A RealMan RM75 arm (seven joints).
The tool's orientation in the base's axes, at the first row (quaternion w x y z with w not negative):
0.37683, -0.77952, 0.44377, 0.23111
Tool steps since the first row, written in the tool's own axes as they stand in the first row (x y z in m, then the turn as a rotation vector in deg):
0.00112, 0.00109, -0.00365, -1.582, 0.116, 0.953
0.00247, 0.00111, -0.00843, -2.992, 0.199, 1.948
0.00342, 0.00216, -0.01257, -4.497, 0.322, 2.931
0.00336, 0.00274, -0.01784, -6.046, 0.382, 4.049
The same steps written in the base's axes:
-0.00029, -0.00382, 0.00103, -0.915, 1.537, 0.474
0.00049, -0.00832, 0.00299, -1.717, 3.029, 0.816
0.00016, -0.01243, 0.00446, -2.600, 4.547, 1.216
-0.00023, -0.01676, 0.00749, -3.454, 6.216, 1.588

